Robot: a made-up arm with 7 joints. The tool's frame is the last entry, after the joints. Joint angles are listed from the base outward.
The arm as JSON. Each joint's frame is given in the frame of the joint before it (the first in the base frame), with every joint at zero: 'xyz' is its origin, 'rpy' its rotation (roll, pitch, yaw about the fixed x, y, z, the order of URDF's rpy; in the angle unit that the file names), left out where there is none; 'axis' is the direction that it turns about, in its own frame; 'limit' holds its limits. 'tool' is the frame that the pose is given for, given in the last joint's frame.
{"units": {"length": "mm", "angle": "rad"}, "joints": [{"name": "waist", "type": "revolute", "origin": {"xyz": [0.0, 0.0, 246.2]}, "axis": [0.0, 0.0, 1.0], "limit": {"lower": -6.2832, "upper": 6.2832}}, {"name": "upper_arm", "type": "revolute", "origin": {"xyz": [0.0, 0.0, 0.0]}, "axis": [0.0, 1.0, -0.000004], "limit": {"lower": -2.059, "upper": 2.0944}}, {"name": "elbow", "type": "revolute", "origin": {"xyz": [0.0, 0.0, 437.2]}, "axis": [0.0, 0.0, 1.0], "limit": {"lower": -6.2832, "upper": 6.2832}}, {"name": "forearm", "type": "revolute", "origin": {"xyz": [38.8, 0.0, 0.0]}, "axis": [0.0, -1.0, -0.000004], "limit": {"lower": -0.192, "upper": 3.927}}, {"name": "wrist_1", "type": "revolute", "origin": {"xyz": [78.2, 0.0, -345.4]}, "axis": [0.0, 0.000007, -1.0], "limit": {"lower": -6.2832, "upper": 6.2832}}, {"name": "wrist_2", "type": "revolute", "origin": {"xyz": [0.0, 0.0, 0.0]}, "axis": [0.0, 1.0, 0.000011], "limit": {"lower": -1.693, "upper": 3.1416}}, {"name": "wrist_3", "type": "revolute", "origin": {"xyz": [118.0, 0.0, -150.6]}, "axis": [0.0, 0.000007, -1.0], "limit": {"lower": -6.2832, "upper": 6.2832}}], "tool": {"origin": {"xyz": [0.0, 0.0, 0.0], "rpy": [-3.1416, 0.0, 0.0]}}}
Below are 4 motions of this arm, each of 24 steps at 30 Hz.
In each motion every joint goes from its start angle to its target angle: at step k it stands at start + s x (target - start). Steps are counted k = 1, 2, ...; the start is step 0. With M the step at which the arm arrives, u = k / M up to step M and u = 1 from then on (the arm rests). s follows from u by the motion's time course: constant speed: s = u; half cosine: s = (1 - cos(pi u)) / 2; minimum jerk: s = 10 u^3 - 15 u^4 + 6 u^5.
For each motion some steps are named. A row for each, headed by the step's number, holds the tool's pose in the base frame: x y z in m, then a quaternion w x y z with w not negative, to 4 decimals.
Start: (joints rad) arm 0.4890 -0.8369 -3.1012 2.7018 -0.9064 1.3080 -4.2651
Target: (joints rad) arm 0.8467 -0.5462 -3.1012 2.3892 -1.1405 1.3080 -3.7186
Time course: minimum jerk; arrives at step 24
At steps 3, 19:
3: -0.7658 -0.3215 0.6611 0.4800 -0.6024 -0.6279 0.1114
19: -0.5700 -0.4838 0.7550 0.4932 -0.6129 -0.5467 0.2868

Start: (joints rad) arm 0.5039 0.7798 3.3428 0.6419 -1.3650 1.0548 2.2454
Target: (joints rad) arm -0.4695 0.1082 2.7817 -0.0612 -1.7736 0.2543 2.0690
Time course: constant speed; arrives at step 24
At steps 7, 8, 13, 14, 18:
7: -0.2840 -0.0459 0.4180 0.5364 -0.3697 -0.7489 -0.1213
8: -0.2845 -0.0324 0.3956 0.5119 -0.3733 -0.7612 -0.1382
13: -0.2549 0.0236 0.2923 0.3694 -0.4030 -0.8148 -0.1927
14: -0.2437 0.0310 0.2743 0.3380 -0.4113 -0.8232 -0.1971
18: -0.1891 0.0425 0.2145 0.2073 -0.4522 -0.8462 -0.1912

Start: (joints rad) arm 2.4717 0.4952 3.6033 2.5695 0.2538 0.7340 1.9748
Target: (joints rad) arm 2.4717 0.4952 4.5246 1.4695 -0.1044 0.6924 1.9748
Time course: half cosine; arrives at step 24
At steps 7, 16, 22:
7: 0.0222 0.2685 1.1464 0.6856 -0.3903 0.3842 -0.4796
16: 0.2470 0.4514 0.8811 0.4678 -0.6569 0.4529 -0.3802
22: 0.2602 0.5180 0.7117 0.3422 -0.7602 0.4241 -0.3537

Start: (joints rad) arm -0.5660 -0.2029 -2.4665 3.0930 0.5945 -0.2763 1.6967
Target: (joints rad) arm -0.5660 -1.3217 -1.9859 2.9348 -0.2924 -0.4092 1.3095
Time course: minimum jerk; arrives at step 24
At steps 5, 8, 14, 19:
5: -0.0762 0.2323 1.1339 0.3974 -0.0920 0.1315 0.9035
8: -0.1995 0.3011 1.0939 0.4518 -0.1748 0.1291 0.8652
14: -0.5235 0.4660 0.8463 0.5705 -0.4023 0.0543 0.7140
19: -0.6645 0.5219 0.6140 0.6039 -0.5161 -0.0337 0.6064

